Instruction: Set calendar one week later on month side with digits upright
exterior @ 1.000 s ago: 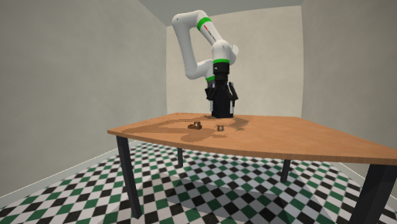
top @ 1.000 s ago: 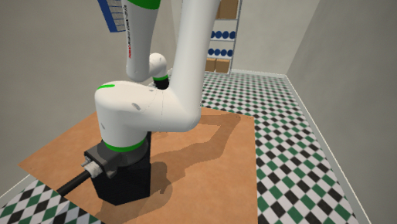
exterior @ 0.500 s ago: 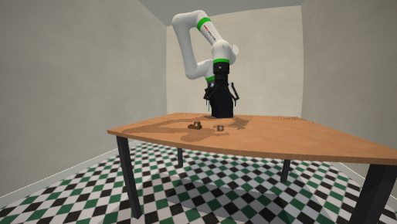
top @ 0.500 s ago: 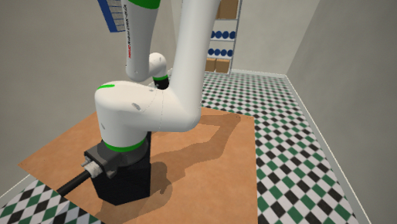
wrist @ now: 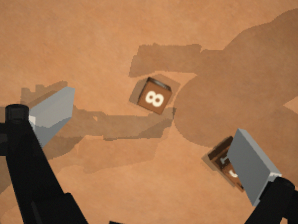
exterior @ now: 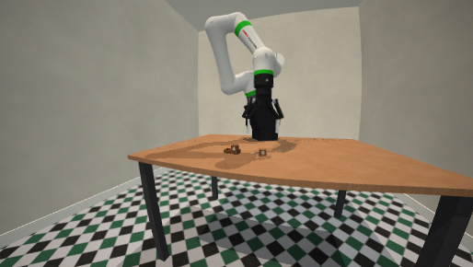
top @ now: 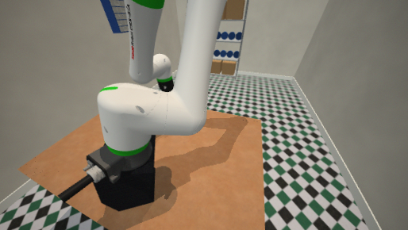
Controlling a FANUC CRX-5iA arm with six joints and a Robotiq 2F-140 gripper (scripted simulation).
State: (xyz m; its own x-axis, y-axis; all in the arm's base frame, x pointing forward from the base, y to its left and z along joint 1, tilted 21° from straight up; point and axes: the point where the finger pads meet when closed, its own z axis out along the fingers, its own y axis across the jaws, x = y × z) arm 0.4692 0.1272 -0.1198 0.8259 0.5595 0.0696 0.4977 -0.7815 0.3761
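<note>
Now: hand 10 cm above the brown cube. The rest, counted from my hand: brown calendar tray: 1 cm ahead, 16 cm to the right, 11 cm below.
</note>
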